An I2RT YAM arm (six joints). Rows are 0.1 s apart.
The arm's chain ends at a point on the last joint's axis. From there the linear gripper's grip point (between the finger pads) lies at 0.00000 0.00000 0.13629 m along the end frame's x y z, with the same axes.
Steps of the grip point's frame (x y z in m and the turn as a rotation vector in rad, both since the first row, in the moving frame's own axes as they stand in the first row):
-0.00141, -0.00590, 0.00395, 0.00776, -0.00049, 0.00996
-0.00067, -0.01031, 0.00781, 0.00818, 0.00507, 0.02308
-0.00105, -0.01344, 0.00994, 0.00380, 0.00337, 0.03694
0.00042, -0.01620, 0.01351, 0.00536, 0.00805, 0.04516
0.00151, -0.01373, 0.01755, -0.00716, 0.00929, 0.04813
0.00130, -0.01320, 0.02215, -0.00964, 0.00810, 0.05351
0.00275, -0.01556, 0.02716, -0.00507, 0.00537, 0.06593
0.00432, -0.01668, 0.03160, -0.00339, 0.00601, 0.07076
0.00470, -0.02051, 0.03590, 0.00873, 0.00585, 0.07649
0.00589, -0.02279, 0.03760, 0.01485, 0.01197, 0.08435
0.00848, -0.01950, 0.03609, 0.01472, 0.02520, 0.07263
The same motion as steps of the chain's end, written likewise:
-0.00135, -0.00484, 0.00395, 0.00776, -0.00049, 0.00996
-0.00137, -0.00920, 0.00782, 0.00818, 0.00507, 0.02308
-0.00152, -0.01293, 0.00994, 0.00380, 0.00337, 0.03694
-0.00069, -0.01549, 0.01352, 0.00536, 0.00805, 0.04516
0.00027, -0.01474, 0.01756, -0.00716, 0.00929, 0.04813
0.00023, -0.01454, 0.02216, -0.00964, 0.00810, 0.05351
0.00204, -0.01627, 0.02716, -0.00507, 0.00537, 0.06593
0.00352, -0.01717, 0.03160, -0.00339, 0.00601, 0.07076
0.00386, -0.01935, 0.03591, 0.00873, 0.00585, 0.07649
0.00418, -0.02084, 0.03762, 0.01485, 0.01197, 0.08435
0.00498, -0.01762, 0.03615, 0.01472, 0.02520, 0.07263

